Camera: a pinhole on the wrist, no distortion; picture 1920 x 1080 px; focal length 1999.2 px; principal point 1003.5 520.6 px. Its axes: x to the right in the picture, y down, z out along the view. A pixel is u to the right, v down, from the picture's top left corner.
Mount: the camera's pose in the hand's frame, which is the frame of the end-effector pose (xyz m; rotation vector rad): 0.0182 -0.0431 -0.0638 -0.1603 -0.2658 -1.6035
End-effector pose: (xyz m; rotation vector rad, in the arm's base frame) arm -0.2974 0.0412 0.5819 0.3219 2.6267 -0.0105
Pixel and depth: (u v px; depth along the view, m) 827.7 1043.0 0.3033
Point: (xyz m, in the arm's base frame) -0.2453 0.1039 0.3477
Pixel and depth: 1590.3 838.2 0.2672
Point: -0.2408 -0.0111 0.3695
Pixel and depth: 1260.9 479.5 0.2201
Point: -0.2261 0.0199 0.4454
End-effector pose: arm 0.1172 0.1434 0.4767 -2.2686 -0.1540 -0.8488
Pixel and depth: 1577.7 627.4 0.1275
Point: 0.1511 0.2197 0.4744
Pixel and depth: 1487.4 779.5 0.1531
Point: 0.1756 0.2305 0.4641
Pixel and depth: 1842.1 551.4 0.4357
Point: 0.2896 0.4848 0.3104
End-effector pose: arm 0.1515 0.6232 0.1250 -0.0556 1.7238 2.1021
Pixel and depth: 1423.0 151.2 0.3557
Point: 0.2910 0.8818 0.1975
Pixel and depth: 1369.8 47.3 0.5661
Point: 0.4026 1.0473 0.2972
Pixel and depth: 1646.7 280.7 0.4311
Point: 0.3206 0.9752 0.1776
